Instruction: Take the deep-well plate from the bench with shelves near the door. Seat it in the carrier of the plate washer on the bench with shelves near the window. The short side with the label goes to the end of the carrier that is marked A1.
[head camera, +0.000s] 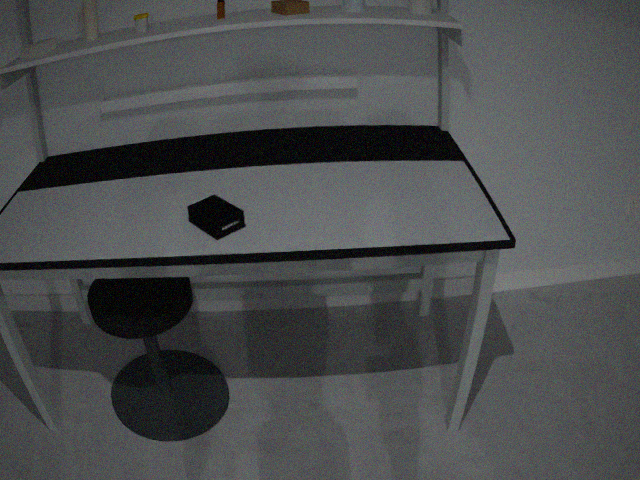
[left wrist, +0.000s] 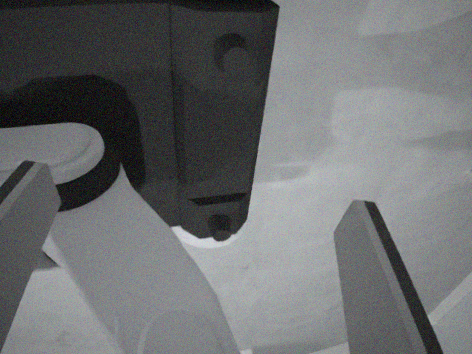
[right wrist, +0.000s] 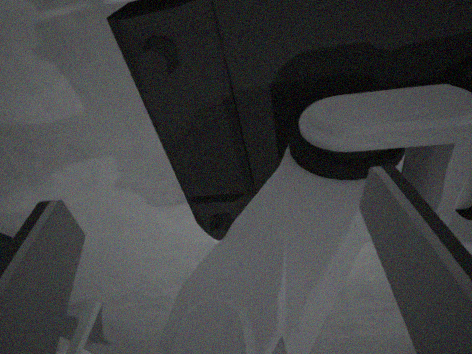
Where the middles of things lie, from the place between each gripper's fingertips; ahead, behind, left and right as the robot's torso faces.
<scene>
My right hand is 1220 mm short of the deep-well plate (head camera: 218, 218), 540 mm to the right of it and 250 mm below it.
Now: the deep-well plate 1170 mm ahead of my left hand, 240 mm above it and 60 mm to the left of it.
</scene>
